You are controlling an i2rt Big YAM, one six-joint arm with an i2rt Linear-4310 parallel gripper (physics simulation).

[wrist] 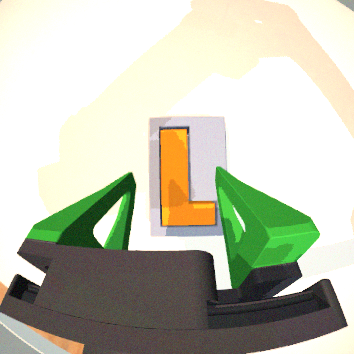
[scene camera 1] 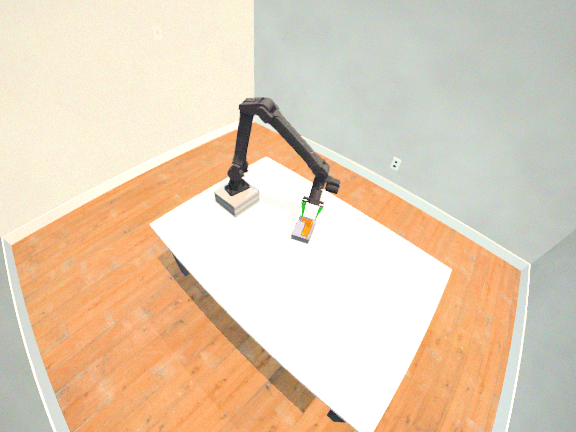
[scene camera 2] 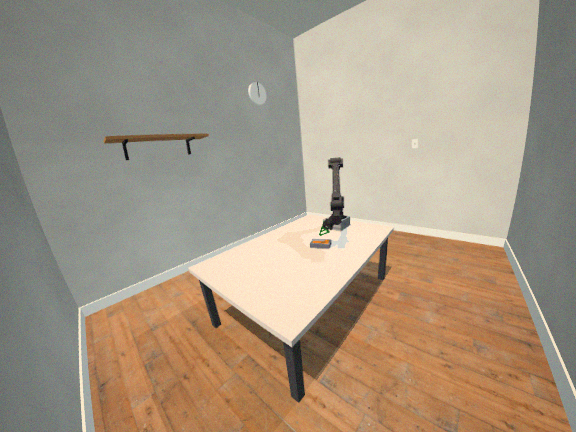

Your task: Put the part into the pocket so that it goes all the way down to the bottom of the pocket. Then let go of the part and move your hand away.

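Frame: origin at the arm's base, x ahead, y right, z down, level; centimetres.
Where they show: gripper, between the fingertips: [wrist: 173, 175] [scene camera 1: 308, 218] [scene camera 2: 320, 233]; arm's base, origin of its link: [scene camera 1: 237, 188].
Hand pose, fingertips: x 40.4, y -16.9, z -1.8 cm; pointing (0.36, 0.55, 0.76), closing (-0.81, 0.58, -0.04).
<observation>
Each offset is from my fingertips to the top centre of the thing. Level surfaces: height alone.
The orange L-shaped part {dx -1.0, dy +0.7, dz +6.5 cm} [scene camera 1: 306, 228] [scene camera 2: 320, 242] [wrist: 174, 175] lies inside the L-shaped pocket of the grey block {dx -1.0, dy +0.8, dz +6.3 cm} [scene camera 1: 297, 233] [scene camera 2: 320, 246] [wrist: 207, 150]. In the wrist view it is aligned with the pocket outline, with a thin dark gap along its top and side edges. Its top looks close to level with the block's top; the pocket's bottom is hidden under it. My gripper [scene camera 1: 311, 219] [scene camera 2: 324, 231] [wrist: 173, 175], with green fingers, is open and empty. It hangs above the block, apart from the part.
The block stands on the white table {dz +9.9 cm} [scene camera 1: 320, 300] [scene camera 2: 270, 275]. The arm's base box [scene camera 1: 237, 202] [scene camera 2: 342, 224] stands on the same table, a short way from the block. A wooden wall shelf [scene camera 2: 157, 137] hangs on the grey wall, away from the arm.
</observation>
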